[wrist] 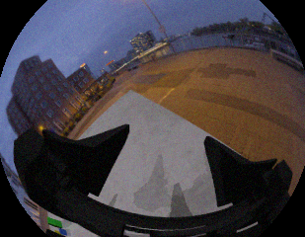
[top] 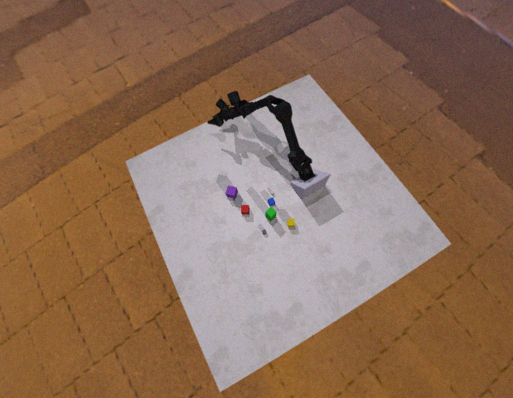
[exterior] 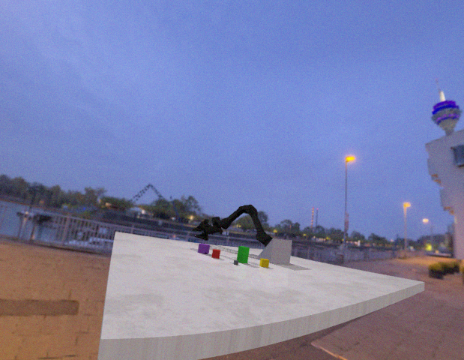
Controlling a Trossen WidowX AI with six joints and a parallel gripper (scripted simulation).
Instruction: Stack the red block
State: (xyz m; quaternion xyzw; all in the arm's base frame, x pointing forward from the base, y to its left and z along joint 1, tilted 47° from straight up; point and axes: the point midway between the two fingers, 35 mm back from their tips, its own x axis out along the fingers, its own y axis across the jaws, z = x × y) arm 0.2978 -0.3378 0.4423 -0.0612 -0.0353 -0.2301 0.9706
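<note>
My gripper tip is 40 mm short of the red block, 570 mm to the right of it and 60 mm above it. Round my gripper tip: tiny grey piece (720 mm to the left, 70 mm below); blue block (110 mm behind, 590 mm to the left, 60 mm below); purple block (60 mm ahead, 450 mm to the left, 50 mm below).
</note>
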